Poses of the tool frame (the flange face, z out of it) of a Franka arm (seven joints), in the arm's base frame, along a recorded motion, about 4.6 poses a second.
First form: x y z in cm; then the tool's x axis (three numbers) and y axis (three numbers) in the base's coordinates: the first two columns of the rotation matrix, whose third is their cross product.
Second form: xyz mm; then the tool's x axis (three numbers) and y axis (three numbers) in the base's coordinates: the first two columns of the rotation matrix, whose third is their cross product. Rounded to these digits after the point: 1 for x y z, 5 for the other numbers.
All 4 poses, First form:
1: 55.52 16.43 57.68 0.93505 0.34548 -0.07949 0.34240 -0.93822 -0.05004
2: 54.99 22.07 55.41 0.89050 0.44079 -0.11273 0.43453 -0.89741 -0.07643
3: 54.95 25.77 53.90 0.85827 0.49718 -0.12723 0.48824 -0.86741 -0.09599
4: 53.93 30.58 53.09 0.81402 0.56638 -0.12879 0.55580 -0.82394 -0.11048
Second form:
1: 555.2 164.3 576.8 0.93505 0.34548 -0.07949 0.34240 -0.93822 -0.05004
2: 549.9 220.7 554.1 0.89050 0.44079 -0.11273 0.43453 -0.89741 -0.07643
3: 549.5 257.7 539.0 0.85827 0.49718 -0.12723 0.48824 -0.86741 -0.09599
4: 539.3 305.8 530.9 0.81402 0.56638 -0.12879 0.55580 -0.82394 -0.11048
